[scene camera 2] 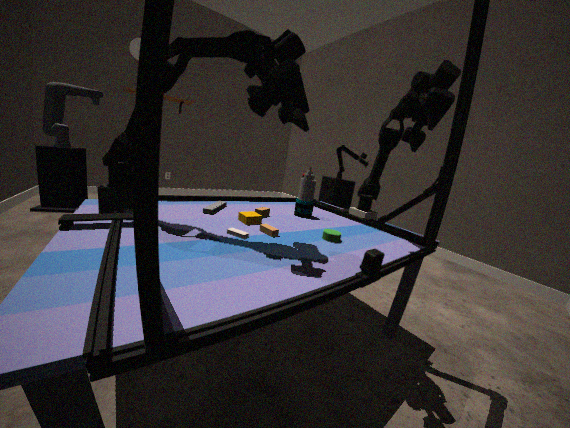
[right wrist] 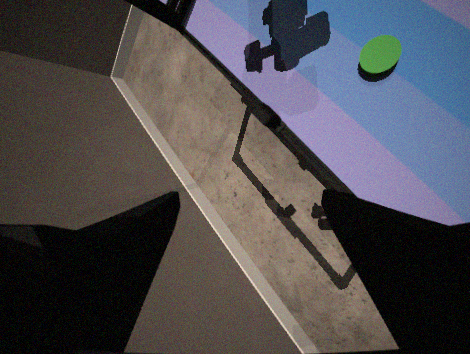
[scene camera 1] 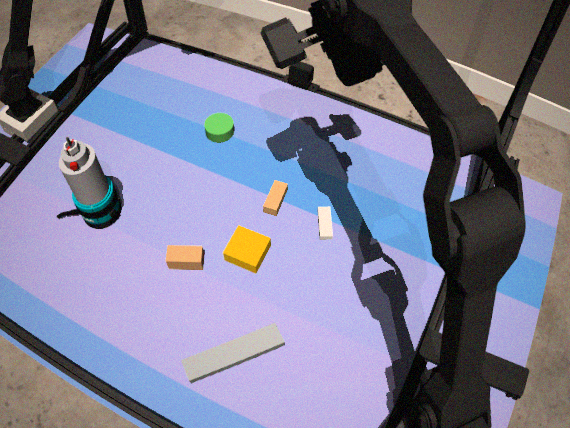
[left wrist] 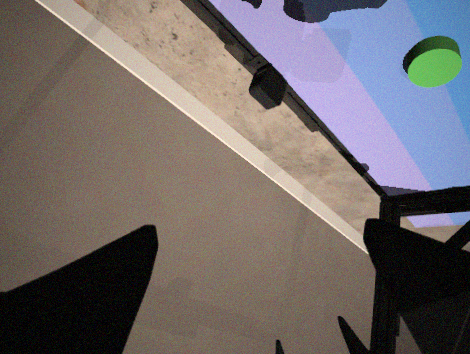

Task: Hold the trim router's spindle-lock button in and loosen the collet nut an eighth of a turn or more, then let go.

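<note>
I see a trim router. My left gripper is open and holds nothing, and it is visible in scene camera 2 as well as in the left wrist view. My right gripper is open too, and my right gripper holds nothing; the right wrist view shows it as well.
</note>
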